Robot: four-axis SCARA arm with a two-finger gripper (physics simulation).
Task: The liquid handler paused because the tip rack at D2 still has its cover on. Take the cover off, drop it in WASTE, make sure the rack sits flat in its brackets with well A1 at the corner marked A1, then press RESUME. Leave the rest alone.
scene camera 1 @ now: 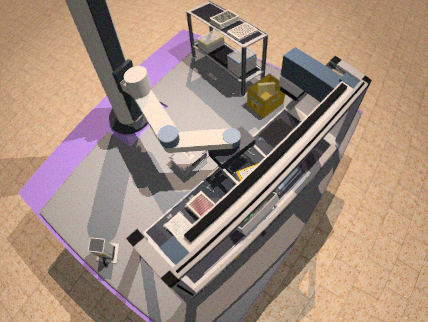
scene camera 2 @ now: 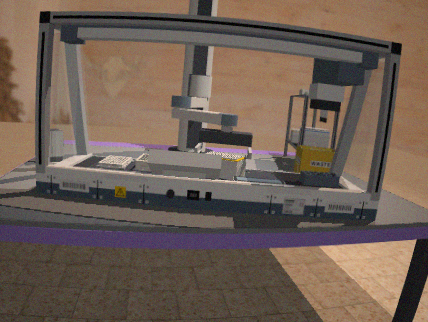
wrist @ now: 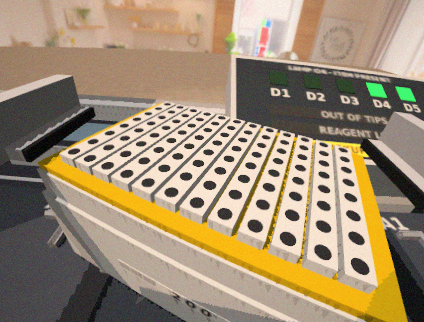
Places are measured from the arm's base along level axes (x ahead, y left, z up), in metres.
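Pixels of known places: gripper, fingertip midpoint: (scene camera 2: 222, 153) (wrist: 228, 110); arm's base at its link origin: (scene camera 1: 131, 115).
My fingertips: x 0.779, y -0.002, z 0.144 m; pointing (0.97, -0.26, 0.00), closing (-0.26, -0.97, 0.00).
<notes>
For each thing: its top centre in the pictures, then the offset to it from my fingertips. "*": a spot on its surface instead.
- tip rack at its top centre: (wrist: 222, 149) (scene camera 2: 223, 154) (scene camera 1: 254, 174) dy +0.007, dx -0.023, dz -0.008 m
- printed A1 at a spot on its surface: (wrist: 395, 223) * dy -0.141, dx -0.023, dz -0.079 m
- yellow WASTE bin at its top centre: (scene camera 2: 318, 148) (scene camera 1: 267, 86) dy +0.444, dx -0.214, dz +0.004 m
- status panel at a spot on its surface: (wrist: 300, 107) * dy -0.071, dx +0.045, dz -0.014 m
- handler's long top rail at a spot on its surface: (scene camera 2: 225, 26) * dy -0.056, dx +0.149, dz +0.348 m
- red-patterned plate at its top centre: (scene camera 2: 151, 157) (scene camera 1: 204, 207) dy -0.213, dx -0.118, dz -0.048 m
- white plate at its top centre: (scene camera 2: 115, 159) (scene camera 1: 182, 229) dy -0.335, dx -0.140, dz -0.065 m
- pale box at its top centre: (scene camera 1: 188, 153) dy -0.038, dx -0.338, dz -0.075 m
- shelf unit at a spot on its surface: (scene camera 1: 244, 70) * dy +0.425, dx -0.336, dz +0.065 m
The tip rack (scene camera 1: 248, 172) (scene camera 2: 227, 156) (wrist: 207, 172) has a yellow top, white strips with dark holes and "200" on its side. Its top is uncovered. Its base is hidden, so I cannot tell if it sits flat. A printed A1 (wrist: 395, 223) shows beside its right end in the wrist view. My gripper (scene camera 2: 225, 151) (wrist: 228, 110) is open, with its fingers apart at the rack's two ends and nothing held. The yellow WASTE bin (scene camera 1: 265, 104) (scene camera 2: 315, 160) holds a pale piece. The status panel (wrist: 300, 107) shows D1, D2 and D3 dark, D4 and D5 green. RESUME is not readable.
The handler's long top rail (scene camera 1: 270, 160) (scene camera 2: 225, 26) crosses above the deck. A red-patterned plate (scene camera 1: 201, 205) and a white plate (scene camera 1: 179, 225) lie near its left end. A pale box (scene camera 1: 187, 161) stands beside the deck. A shelf unit (scene camera 1: 244, 70) stands behind the bin.
</notes>
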